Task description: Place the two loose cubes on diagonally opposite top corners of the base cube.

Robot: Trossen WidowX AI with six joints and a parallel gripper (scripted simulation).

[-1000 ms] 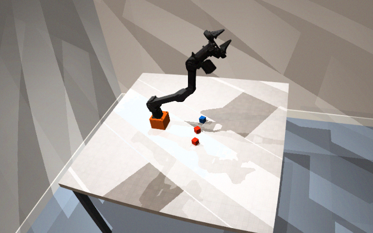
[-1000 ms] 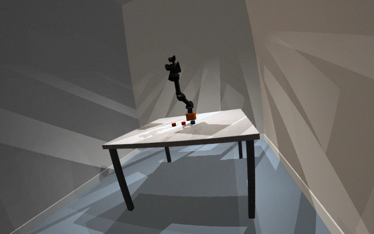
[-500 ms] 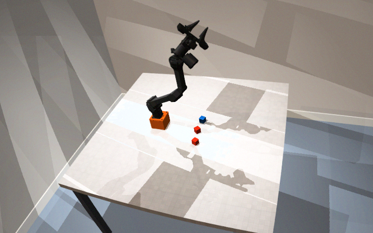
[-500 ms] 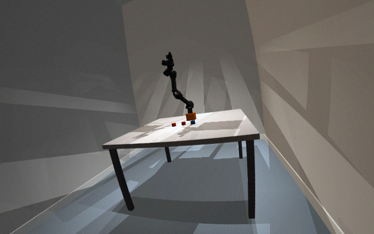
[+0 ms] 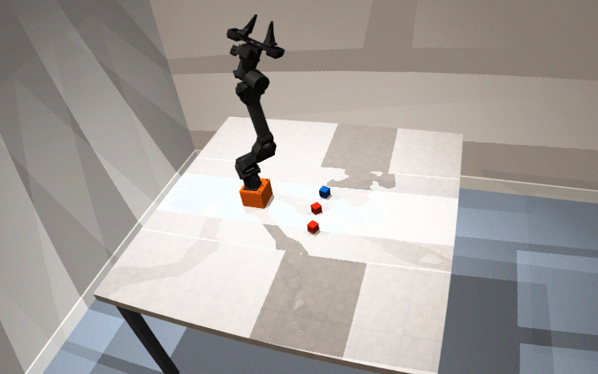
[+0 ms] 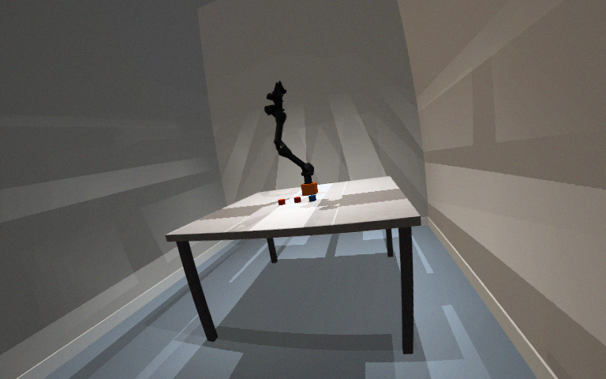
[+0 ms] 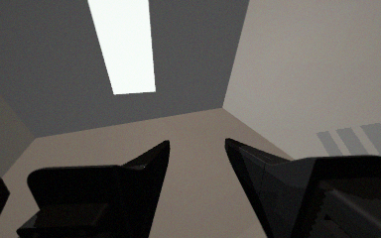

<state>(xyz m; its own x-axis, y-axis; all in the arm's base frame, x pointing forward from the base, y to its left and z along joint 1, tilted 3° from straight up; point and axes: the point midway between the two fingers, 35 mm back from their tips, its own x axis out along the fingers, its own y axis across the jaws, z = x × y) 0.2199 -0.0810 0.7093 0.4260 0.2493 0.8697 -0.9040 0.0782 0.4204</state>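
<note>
The blue cube is 8 cm ahead of my gripper tip, 13 cm to the left of it and 81 cm below it. Also, from my gripper tip: red cube (9 cm ahead, 8 cm to the right, 81 cm below).
</note>
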